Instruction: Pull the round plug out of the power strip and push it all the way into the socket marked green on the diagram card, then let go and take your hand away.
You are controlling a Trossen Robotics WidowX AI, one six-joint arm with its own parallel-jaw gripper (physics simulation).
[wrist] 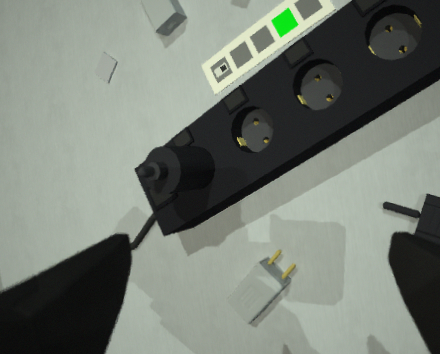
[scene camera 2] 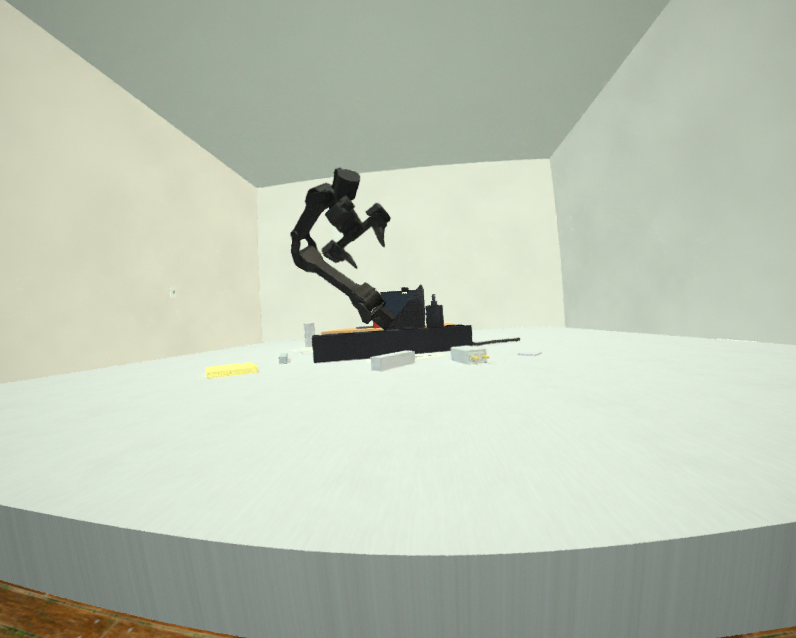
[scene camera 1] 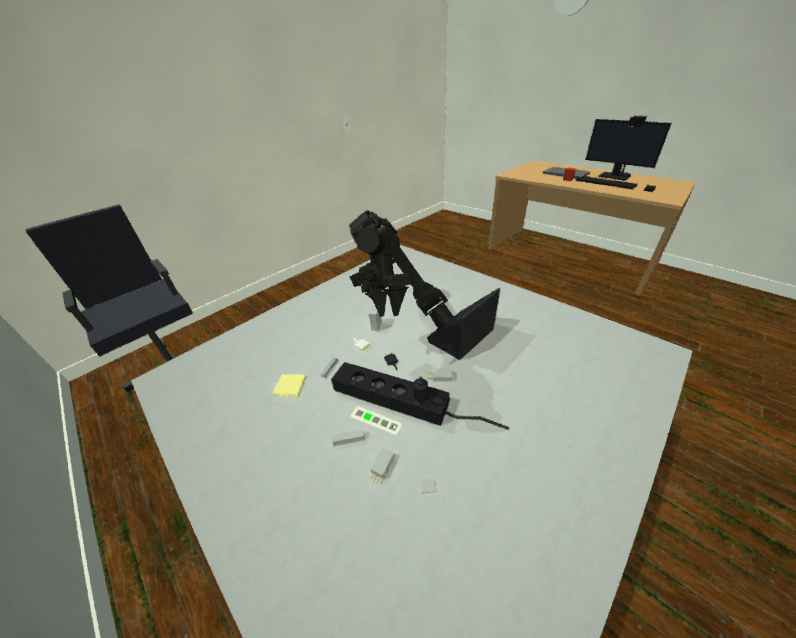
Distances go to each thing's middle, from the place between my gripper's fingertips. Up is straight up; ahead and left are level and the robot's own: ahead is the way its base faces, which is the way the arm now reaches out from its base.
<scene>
My hand is 15 cm above the round black plug (wrist: 168, 169), 14 cm to the right of it and 5 cm short of it. From my hand the other things lie so: black power strip (scene camera 2: 356, 345) (20 cm below, 12 cm to the left, 6 cm ahead).
</scene>
